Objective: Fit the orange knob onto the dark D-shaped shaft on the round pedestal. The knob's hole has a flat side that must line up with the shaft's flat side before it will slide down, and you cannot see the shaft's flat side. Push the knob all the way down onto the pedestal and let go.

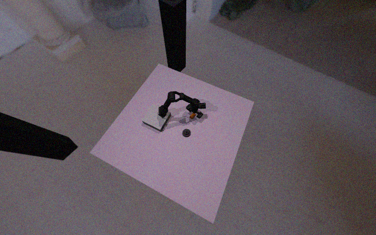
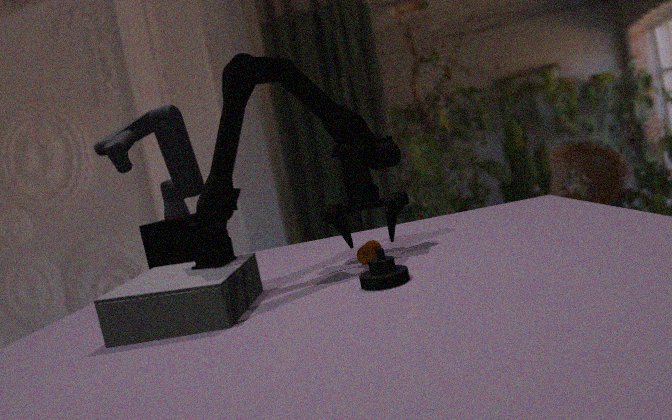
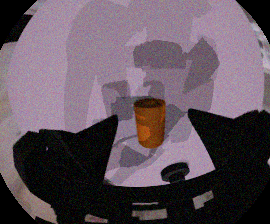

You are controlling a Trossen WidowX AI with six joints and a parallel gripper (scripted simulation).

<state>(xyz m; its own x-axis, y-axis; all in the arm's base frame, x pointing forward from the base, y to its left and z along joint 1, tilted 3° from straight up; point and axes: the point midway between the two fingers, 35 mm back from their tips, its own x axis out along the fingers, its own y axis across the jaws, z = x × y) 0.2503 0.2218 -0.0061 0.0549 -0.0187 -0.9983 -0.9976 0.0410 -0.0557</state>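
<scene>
The orange knob lies 2 cm to the right of my gripper tip and 1 cm below it. From my gripper tip the other things lie so: round pedestal (6 cm ahead, 21 cm to the right).
</scene>
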